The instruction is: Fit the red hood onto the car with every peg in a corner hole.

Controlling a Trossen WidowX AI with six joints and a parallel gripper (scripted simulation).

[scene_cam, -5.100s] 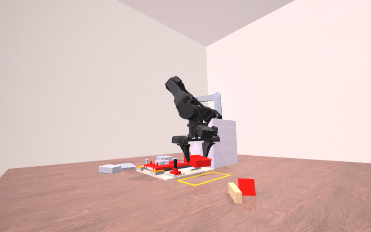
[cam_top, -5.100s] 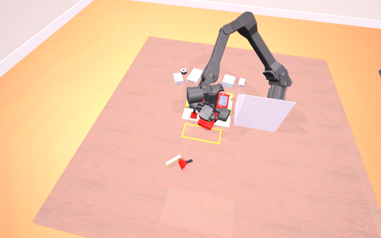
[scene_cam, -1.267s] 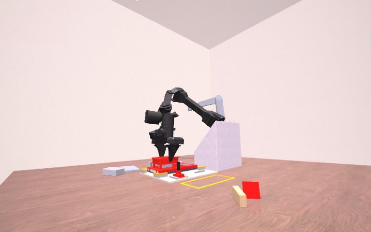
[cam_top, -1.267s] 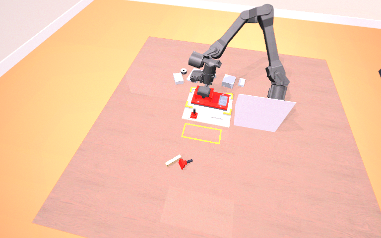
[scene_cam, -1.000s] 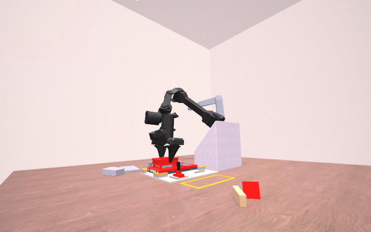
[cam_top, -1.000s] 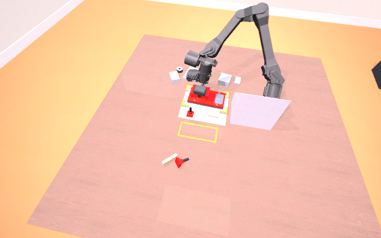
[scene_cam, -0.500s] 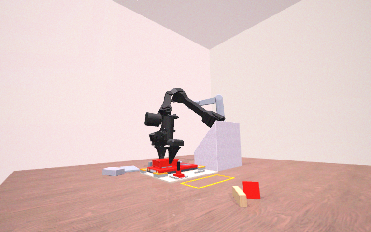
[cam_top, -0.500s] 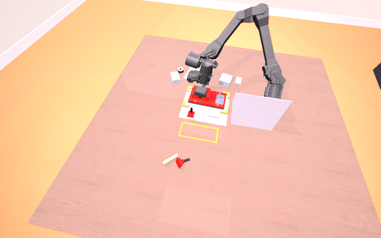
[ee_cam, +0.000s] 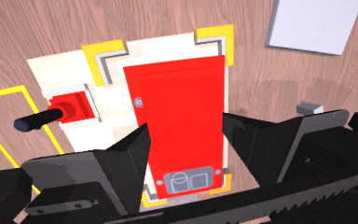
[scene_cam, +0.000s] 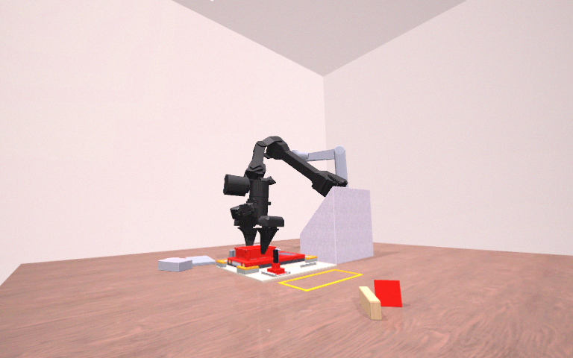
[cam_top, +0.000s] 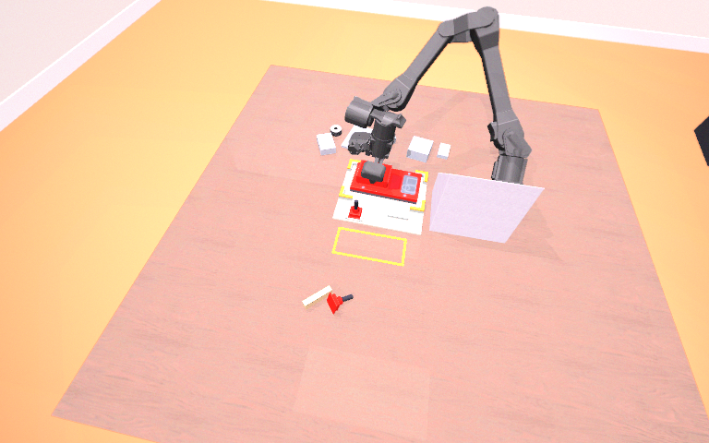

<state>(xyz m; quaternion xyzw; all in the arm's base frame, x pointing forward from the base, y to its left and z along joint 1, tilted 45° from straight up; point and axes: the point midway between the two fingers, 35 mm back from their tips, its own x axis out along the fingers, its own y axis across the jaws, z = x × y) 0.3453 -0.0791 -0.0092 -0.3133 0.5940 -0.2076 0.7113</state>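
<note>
My gripper tip is 10 mm below the red hood. Also, from my gripper tip: white jig 30 mm behind, 30 mm to the left, 30 mm below; then wooden bar 20 mm ahead, 410 mm to the left, 30 mm below.
</note>
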